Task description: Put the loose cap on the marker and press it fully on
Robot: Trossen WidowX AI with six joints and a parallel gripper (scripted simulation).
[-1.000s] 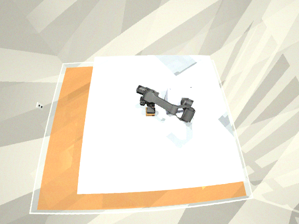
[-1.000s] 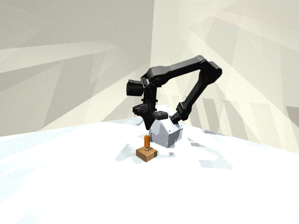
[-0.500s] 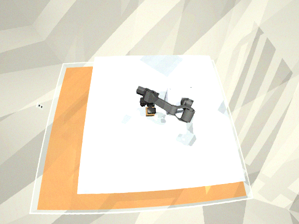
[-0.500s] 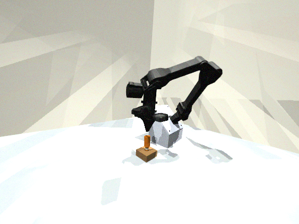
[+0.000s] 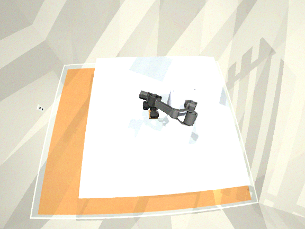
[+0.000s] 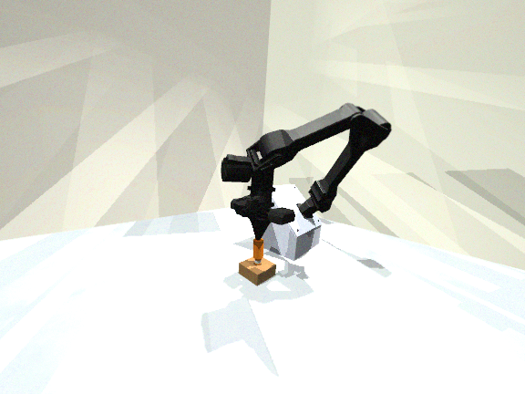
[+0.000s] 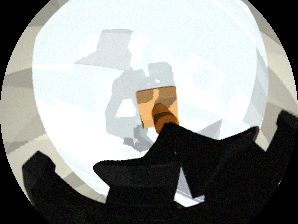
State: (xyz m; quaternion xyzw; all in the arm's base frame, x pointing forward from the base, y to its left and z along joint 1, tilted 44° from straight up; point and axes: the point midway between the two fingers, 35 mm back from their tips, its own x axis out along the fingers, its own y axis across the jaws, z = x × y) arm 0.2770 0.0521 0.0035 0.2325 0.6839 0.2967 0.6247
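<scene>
The orange cap is 3 cm below my gripper tip.
</scene>
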